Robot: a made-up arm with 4 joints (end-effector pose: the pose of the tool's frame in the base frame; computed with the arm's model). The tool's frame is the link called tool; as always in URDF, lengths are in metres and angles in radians. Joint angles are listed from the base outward.
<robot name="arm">
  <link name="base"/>
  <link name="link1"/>
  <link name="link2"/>
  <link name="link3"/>
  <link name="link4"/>
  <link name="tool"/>
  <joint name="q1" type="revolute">
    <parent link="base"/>
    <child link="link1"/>
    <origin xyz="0 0 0.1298" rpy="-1.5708 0 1.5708"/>
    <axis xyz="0 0 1"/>
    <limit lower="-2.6" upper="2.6"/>
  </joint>
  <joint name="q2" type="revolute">
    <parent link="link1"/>
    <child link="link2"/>
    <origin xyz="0.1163 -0.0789 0.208" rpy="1.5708 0 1.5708"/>
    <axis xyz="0 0 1"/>
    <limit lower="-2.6" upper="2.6"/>
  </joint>
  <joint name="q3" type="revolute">
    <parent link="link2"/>
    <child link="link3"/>
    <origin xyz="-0.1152 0.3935 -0.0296" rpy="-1.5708 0 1.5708"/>
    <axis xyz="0 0 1"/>
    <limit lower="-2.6" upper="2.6"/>
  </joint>
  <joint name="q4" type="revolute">
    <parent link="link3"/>
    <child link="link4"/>
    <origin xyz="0.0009 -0.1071 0.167" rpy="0 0 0"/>
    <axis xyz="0 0 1"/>
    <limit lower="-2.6" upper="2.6"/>
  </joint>
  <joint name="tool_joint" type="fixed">
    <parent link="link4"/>
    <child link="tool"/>
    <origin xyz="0.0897 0.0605 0.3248" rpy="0 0 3.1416"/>
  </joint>
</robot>
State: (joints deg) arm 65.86 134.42 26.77 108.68
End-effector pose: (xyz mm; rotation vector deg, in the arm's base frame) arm 460.8 -30.3 -61.4 84.96 65.19 14.81
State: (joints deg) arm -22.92 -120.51 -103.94 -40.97
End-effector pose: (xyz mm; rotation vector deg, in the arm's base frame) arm -603.7 323.4 -216.9 -149.69 28.93 91.77
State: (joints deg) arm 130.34 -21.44 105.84 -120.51
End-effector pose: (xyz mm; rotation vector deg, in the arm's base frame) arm -986.9 310.6 -161.3 -124.96 -27.34 16.40
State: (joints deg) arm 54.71 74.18 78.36 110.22
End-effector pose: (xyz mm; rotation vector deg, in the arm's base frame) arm 261.8 632.8 356.4 88.83 51.48 115.04
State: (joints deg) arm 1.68 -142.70 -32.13 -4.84
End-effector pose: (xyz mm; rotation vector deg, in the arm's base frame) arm -221.6 163.6 -549.1 44.84 -136.36 -13.36
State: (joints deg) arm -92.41 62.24 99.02 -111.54
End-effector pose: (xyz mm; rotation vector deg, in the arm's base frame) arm 49.8 -892.8 121.7 75.49 55.50 40.19
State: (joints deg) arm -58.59 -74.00 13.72 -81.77
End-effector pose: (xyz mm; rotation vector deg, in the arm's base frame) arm -931.9 338.7 217.2 89.00 -31.18 -91.33
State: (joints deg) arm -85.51 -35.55 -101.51 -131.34
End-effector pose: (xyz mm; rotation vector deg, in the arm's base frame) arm -712.2 -460.8 197.3 12.07 -94.17 74.09
